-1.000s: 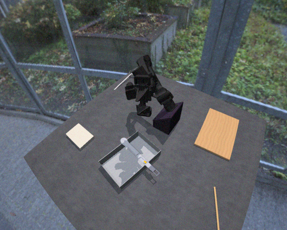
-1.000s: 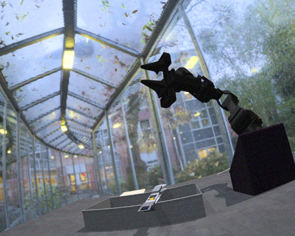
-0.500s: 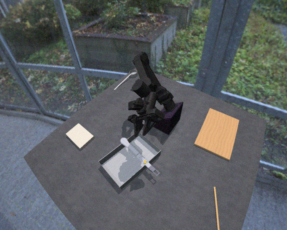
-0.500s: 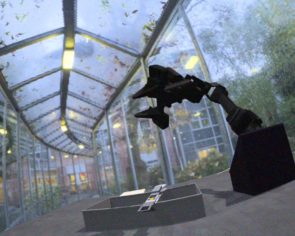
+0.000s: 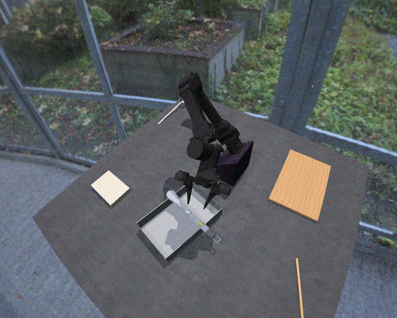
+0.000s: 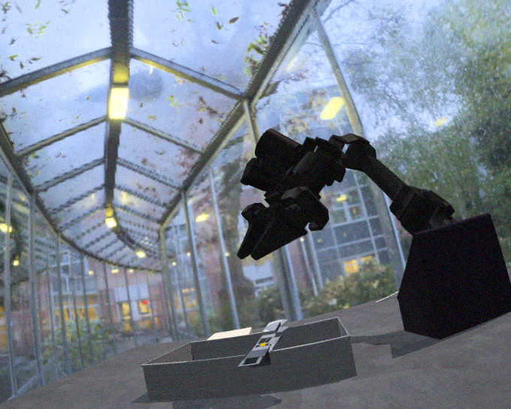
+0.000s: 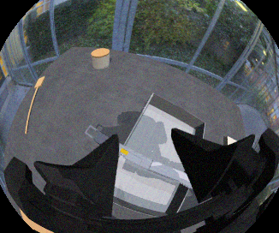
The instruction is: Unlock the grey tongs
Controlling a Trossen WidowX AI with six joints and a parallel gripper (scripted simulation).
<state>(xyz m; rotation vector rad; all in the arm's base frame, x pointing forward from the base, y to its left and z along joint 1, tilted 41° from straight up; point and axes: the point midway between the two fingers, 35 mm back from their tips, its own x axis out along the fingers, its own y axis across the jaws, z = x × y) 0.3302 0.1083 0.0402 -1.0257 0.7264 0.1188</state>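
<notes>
Now: the yellow lock piece 13 cm below my gripper tip and 2 cm to the left of it. The rest, counted from my gripper tip: wooden board: 49 cm behind, 26 cm to the left, 18 cm below; then grey roasting tin: 16 cm below, 8 cm to the right, 2 cm ahead; then cream block: 46 cm to the right, 18 cm below, 13 cm ahead.
</notes>
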